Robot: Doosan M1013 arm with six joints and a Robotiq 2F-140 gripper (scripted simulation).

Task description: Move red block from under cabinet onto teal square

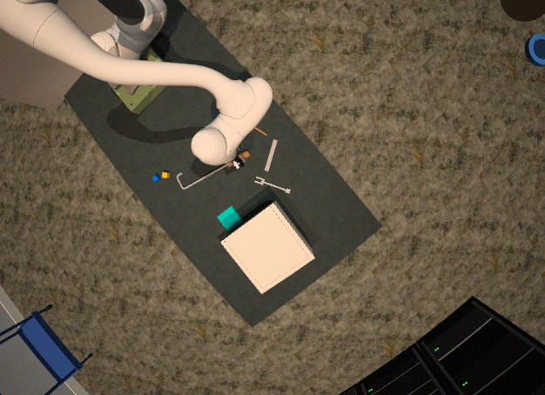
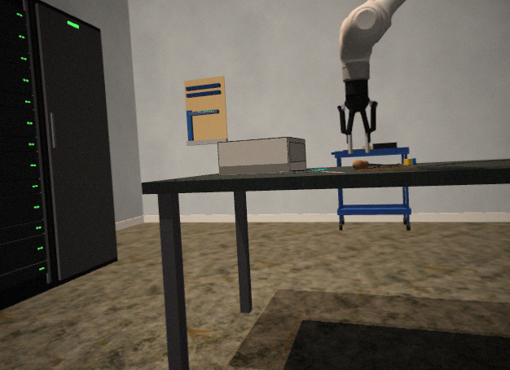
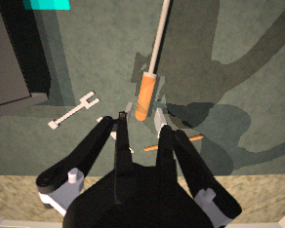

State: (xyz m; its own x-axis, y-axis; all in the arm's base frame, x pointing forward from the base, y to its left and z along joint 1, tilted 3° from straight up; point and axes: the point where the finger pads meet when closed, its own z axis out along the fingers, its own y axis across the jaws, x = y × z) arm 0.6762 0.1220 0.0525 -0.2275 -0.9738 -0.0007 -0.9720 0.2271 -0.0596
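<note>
The flat grey bar lies 8 cm ahead of my hand, 11 cm to the left of it and 9 cm below it. Round my hand: fork-ended tool: 20 cm ahead, 2 cm to the left, 9 cm below; thin orange stick: 8 cm behind, 13 cm to the left, 9 cm below; long hook tool: 7 cm behind, 14 cm to the right, 8 cm below.
</note>
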